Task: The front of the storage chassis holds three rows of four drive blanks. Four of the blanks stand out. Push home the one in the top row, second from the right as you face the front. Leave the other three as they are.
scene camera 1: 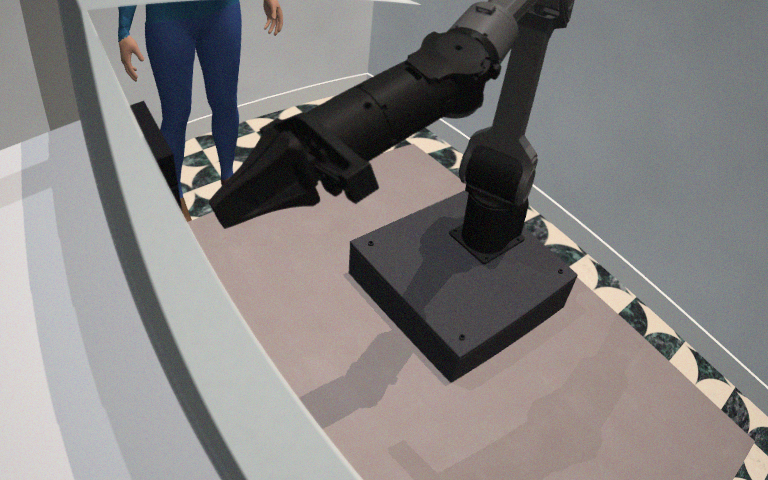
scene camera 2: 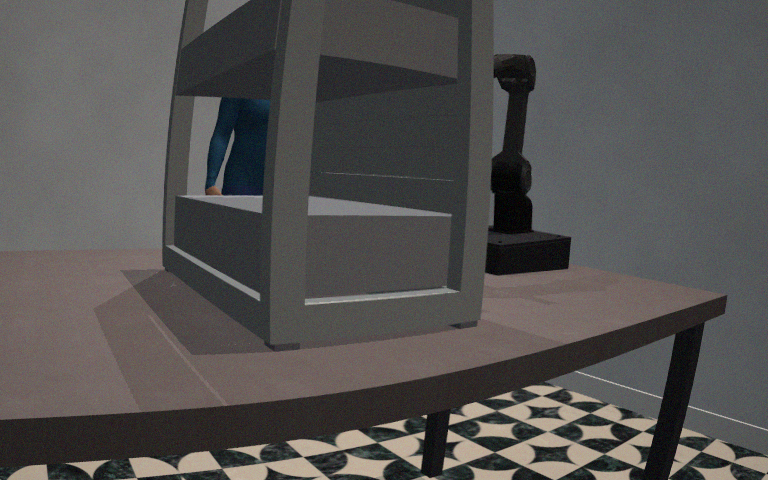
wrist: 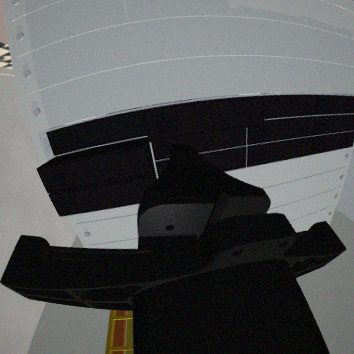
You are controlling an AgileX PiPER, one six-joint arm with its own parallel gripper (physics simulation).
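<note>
The wrist view is upside down. In it the dark drive blanks (wrist: 200, 112) cross the pale chassis front. At its left, the chassis's right end, a blank (wrist: 95, 172) and the top-row blank (wrist: 105, 200) stand well out. The top-row blank second from the right (wrist: 225, 161) is partly behind my fingers; its depth is unclear. My gripper (wrist: 178, 155) (scene camera 1: 218, 215) is shut and empty, its tips over that second column; contact cannot be told. In scene camera 1 a dark block (scene camera 1: 154, 141) juts out past the pale edge. The blanks do not show in scene camera 2.
A grey rack (scene camera 2: 288, 169) with boxed units stands on the table (scene camera 2: 351, 384). My arm's base block (scene camera 1: 458, 283) stands on the table (scene camera 1: 283, 266). A person (scene camera 1: 192, 62) stands beyond the table. A yellow-framed item (wrist: 120, 332) shows at the bottom of the wrist view.
</note>
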